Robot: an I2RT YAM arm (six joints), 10 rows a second.
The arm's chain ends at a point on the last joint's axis. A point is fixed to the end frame.
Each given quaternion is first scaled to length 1.
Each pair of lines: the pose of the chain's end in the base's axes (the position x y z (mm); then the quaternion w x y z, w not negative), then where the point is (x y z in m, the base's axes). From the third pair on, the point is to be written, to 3 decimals.
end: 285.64 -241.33 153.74 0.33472 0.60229 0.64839 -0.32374
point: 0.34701 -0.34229 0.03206
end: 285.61 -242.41 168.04 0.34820 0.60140 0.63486 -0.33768
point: 0.34643 -0.34953 0.05147
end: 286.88 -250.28 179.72 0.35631 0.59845 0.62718 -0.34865
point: 0.347 -0.361 0.067
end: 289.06 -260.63 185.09 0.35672 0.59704 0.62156 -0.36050
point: 0.346 -0.375 0.074
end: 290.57 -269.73 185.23 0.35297 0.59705 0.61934 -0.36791
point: 0.345 -0.385 0.074
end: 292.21 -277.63 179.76 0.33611 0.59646 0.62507 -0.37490
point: 0.342 -0.392 0.065
